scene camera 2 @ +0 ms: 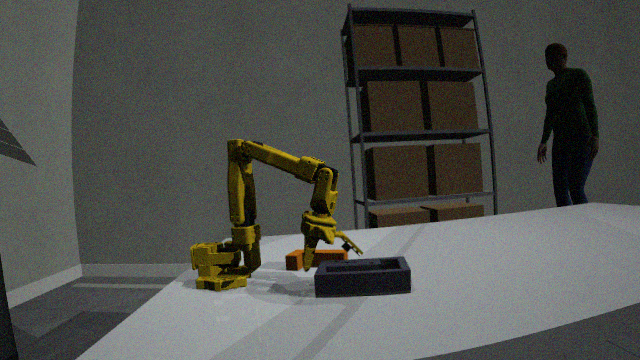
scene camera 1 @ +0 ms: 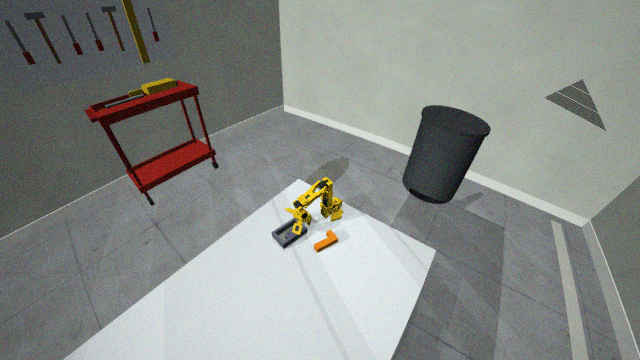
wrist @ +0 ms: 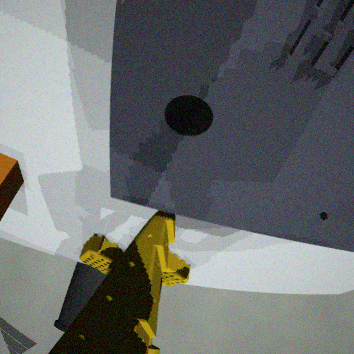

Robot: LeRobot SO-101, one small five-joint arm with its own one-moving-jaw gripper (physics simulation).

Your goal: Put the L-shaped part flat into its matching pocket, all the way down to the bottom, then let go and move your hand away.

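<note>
The orange L-shaped part lies flat on the white surface, apart from the dark slate pocket block. In scene camera 1 the block is left of the part, with its recess facing up. My gripper is open and empty, its jaws spread wide. In scene camera 2 one jaw points down at the block's left end. One jaw shows in the wrist view, in front of a dark slate surface with a black round spot; I cannot make out the pocket's outline there.
The yellow arm base stands on the white surface near its edge. Farther off are a red cart, a dark bin, a shelf rack with boxes, and a person.
</note>
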